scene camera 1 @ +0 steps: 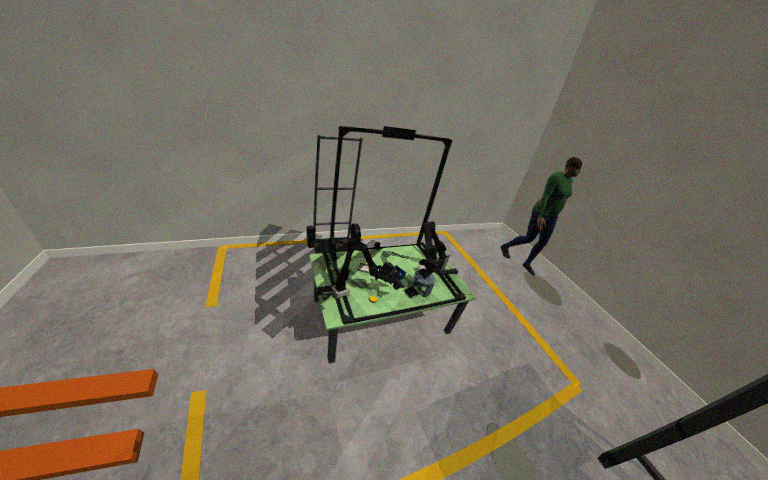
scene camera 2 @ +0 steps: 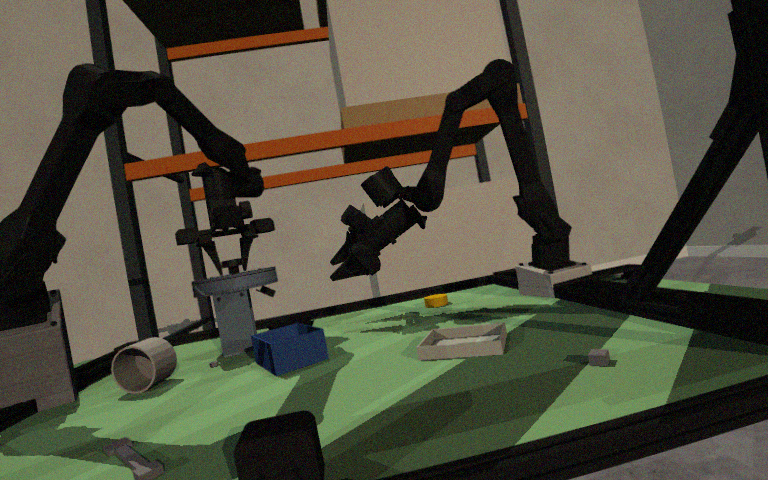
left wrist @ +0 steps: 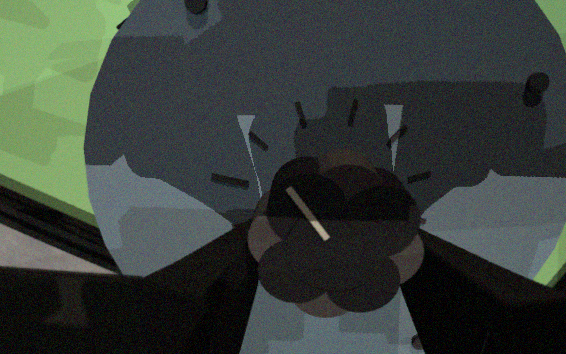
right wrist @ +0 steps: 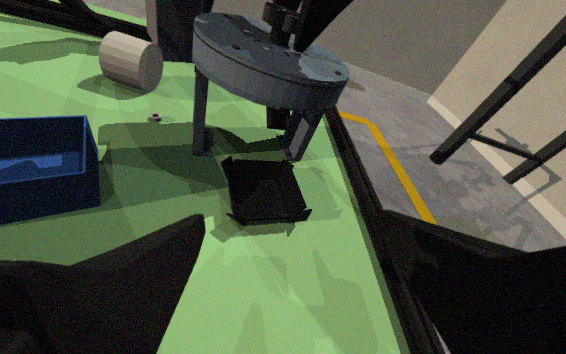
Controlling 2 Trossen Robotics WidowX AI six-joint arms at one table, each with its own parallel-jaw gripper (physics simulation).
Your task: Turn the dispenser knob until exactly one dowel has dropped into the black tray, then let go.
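Where they show: left gripper, between the fingertips: [scene camera 1: 426,277] [scene camera 2: 233,273] [right wrist: 287,42]; right gripper, between the fingertips: [scene camera 2: 331,271] [right wrist: 293,220]; left arm's base, origin of its link: [scene camera 1: 442,257] [scene camera 2: 21,313]; right arm's base, origin of its link: [scene camera 1: 340,288] [scene camera 2: 551,264].
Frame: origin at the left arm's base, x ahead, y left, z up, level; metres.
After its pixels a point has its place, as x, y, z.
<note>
The grey round dispenser [scene camera 1: 423,284] @(0.406, 0.052, -0.010) [scene camera 2: 235,322] [right wrist: 260,75] @(0.396, -0.035, -0.008) stands on legs. Its dark lobed knob [left wrist: 330,270] @(0.337, 0.025, 0.029) carries a pale pointer line slanting to the upper left, with dark tick marks on the disc around it. My left gripper [scene camera 2: 231,263] @(0.336, 0.030, 0.002) [left wrist: 327,234] @(0.336, 0.030, 0.002) points down from above and is shut on the knob, one finger on each side. The black tray [scene camera 1: 411,292] @(0.412, -0.013, -0.143) [right wrist: 267,192] @(0.416, 0.003, -0.143) lies by the dispenser's foot; its inside is very dark and no dowel can be made out in it. My right gripper [scene camera 2: 334,270] @(0.505, -0.070, -0.031) [right wrist: 293,220] @(0.505, -0.070, -0.031) is open and empty, in the air facing the tray and dispenser.
A blue bin [scene camera 2: 291,348] @(0.318, -0.267, -0.115) [right wrist: 50,195] @(0.375, -0.188, -0.120) stands beside the dispenser, near a lying beige cup [scene camera 2: 161,359] @(0.169, -0.123, -0.105) [right wrist: 125,60] @(0.179, -0.106, -0.095) and a small nut [scene camera 2: 214,363] @(0.247, -0.091, -0.140) [right wrist: 155,118] @(0.254, -0.086, -0.139). A beige tray [scene camera 2: 501,342] @(0.483, -0.497, -0.132), yellow disc [scene camera 1: 372,298] @(0.698, -0.169, -0.126) [scene camera 2: 436,300] @(0.678, -0.182, -0.132) and small block [scene camera 2: 598,357] @(0.485, -0.610, -0.137) lie farther right in scene camera 2.
</note>
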